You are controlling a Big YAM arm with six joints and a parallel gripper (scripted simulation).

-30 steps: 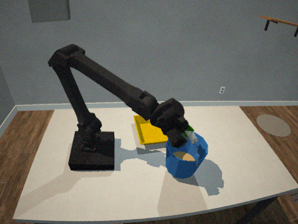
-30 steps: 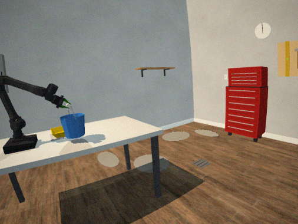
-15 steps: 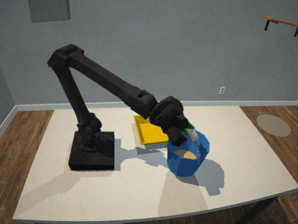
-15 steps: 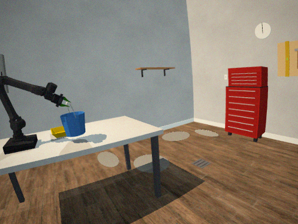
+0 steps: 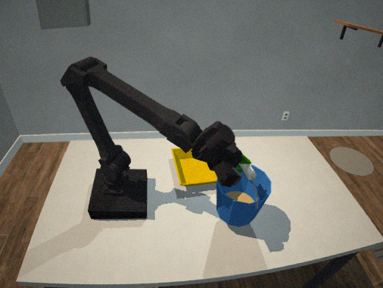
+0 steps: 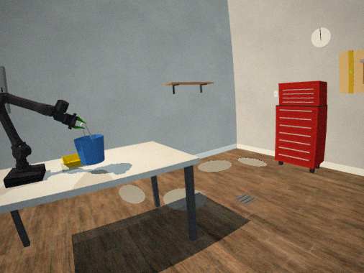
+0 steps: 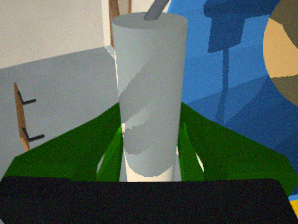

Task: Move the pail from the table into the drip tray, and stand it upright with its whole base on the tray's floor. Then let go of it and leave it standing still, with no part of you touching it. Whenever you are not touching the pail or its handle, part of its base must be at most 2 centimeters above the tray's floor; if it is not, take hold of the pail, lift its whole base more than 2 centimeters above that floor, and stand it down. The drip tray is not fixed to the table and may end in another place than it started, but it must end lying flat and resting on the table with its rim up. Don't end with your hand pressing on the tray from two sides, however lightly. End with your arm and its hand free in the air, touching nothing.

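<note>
Now: the pail handle 3 cm below my hand. Round my hand: blue pail 1 cm ahead, 10 cm below; yellow drip tray 9 cm behind, 31 cm to the left, 30 cm below.
</note>
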